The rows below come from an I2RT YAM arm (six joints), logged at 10 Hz.
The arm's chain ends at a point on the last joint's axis. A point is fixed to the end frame.
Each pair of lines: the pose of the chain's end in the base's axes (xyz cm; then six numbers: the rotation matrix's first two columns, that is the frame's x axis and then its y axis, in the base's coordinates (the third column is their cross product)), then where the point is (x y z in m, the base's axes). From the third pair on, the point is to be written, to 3 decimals.
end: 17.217 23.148 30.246 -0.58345 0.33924 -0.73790 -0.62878 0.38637 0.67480
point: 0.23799 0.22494 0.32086
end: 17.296 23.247 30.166 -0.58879 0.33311 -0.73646 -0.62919 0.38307 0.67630
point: 0.23890 0.22647 0.31983
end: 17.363 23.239 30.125 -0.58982 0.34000 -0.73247 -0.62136 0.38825 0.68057
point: 0.240 0.226 0.319
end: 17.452 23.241 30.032 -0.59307 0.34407 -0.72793 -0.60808 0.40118 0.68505
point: 0.241 0.225 0.317
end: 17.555 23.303 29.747 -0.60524 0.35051 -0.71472 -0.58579 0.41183 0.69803
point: 0.242 0.225 0.313
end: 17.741 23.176 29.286 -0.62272 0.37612 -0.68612 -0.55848 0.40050 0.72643
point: 0.244 0.222 0.306
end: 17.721 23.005 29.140 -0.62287 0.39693 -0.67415 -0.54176 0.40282 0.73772
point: 0.244 0.219 0.304
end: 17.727 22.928 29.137 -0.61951 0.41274 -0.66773 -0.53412 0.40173 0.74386
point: 0.244 0.217 0.303
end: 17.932 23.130 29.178 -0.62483 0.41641 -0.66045 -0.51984 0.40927 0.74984
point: 0.246 0.219 0.303
